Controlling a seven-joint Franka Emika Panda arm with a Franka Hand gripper.
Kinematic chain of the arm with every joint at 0, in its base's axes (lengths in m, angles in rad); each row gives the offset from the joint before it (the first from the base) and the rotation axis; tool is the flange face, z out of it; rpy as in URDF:
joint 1: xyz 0 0 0.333 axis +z
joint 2: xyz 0 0 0 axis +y
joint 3: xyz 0 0 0.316 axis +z
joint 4: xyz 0.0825 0 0 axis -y
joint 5: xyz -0.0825 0 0.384 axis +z
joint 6: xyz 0 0 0 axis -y
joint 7: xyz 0.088 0 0 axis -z
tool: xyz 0 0 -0.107 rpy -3.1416 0 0
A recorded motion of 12 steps. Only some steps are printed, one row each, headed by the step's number.
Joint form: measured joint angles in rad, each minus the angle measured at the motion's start. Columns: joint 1, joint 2, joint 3, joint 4, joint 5, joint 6, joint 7.
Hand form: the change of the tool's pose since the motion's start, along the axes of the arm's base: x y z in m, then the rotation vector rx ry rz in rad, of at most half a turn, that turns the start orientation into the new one. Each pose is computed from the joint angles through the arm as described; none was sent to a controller.
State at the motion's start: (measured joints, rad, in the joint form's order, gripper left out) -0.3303 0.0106 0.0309 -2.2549 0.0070 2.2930 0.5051
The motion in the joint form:
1: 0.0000 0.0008 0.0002 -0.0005 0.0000 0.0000 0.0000
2: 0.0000 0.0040 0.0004 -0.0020 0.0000 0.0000 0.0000
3: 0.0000 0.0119 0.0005 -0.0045 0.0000 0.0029 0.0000
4: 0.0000 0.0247 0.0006 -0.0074 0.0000 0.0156 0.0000
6: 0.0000 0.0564 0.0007 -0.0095 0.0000 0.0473 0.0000
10: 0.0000 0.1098 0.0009 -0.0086 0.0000 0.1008 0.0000
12: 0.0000 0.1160 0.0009 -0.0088 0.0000 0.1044 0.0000
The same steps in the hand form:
1: -0.0001 0.0001 -0.0006 0.0004 0.0012 0.0002
2: -0.0004 0.0003 -0.0030 0.0019 0.0057 0.0004
3: -0.0006 0.0005 -0.0079 0.0043 0.0128 0.0005
4: 0.0001 0.0003 -0.0148 0.0055 0.0155 0.0005
6: 0.0029 -0.0006 -0.0295 0.0070 0.0173 0.0004
10: 0.0079 -0.0021 -0.0527 0.0080 0.0159 0.0002
12: 0.0081 -0.0021 -0.0557 0.0090 0.0185 0.0002

